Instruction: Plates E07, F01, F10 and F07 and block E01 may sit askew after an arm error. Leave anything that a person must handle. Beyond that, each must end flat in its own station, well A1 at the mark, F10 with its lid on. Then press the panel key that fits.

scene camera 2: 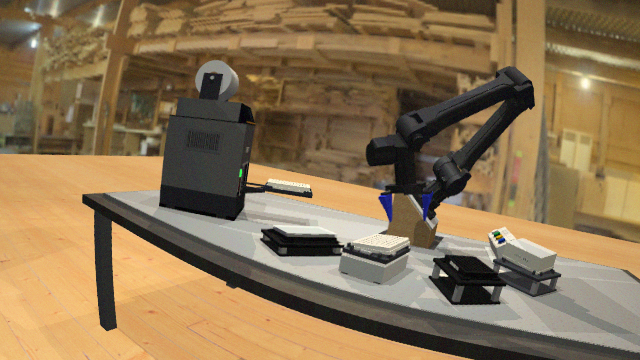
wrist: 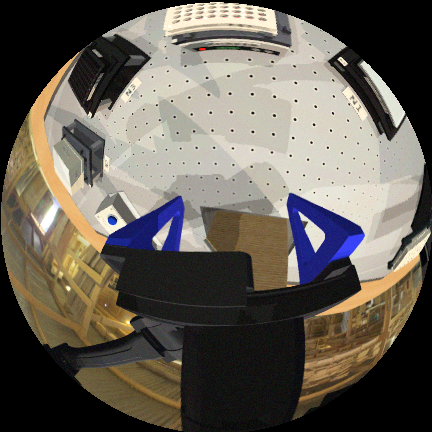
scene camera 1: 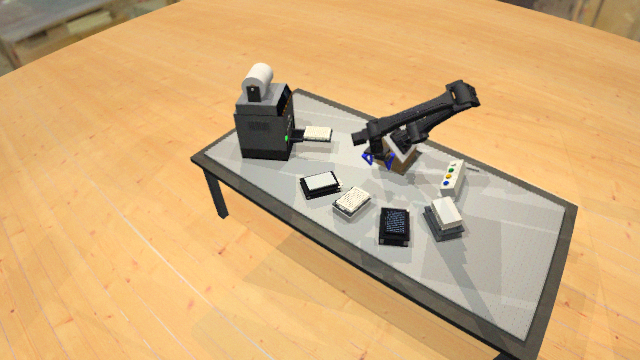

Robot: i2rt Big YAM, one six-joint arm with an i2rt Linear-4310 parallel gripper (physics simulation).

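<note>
My gripper (scene camera 1: 378, 160) (scene camera 2: 407, 219) (wrist: 236, 198) is open and empty, low beside the arm's brown wedge base, apart from all plates. A white-topped plate (scene camera 1: 320, 180) (scene camera 2: 304, 231) (wrist: 387, 87) lies on the black station marked N1. A cream well plate (scene camera 1: 352, 199) (scene camera 2: 382, 242) (wrist: 220, 19) lies on a white-based device, partly cut off in the wrist view. A black plate (scene camera 1: 396, 221) (scene camera 2: 475, 266) (wrist: 87, 75) lies on station N3. A white block (scene camera 1: 446, 212) (scene camera 2: 528, 255) (wrist: 68, 165) sits on a grey raised station. Name labels and well A1 marks are unreadable.
A dark machine (scene camera 1: 265, 132) (scene camera 2: 206, 160) with a white roll stands at the left; its extended tray holds another cream plate (scene camera 1: 317, 132) (scene camera 2: 288, 185) (wrist: 412, 247). The key panel (scene camera 1: 452, 186) (scene camera 2: 494, 250) (wrist: 120, 206) has coloured keys. The wedge base (scene camera 1: 397, 162) (scene camera 2: 411, 222) (wrist: 270, 235) is close by.
</note>
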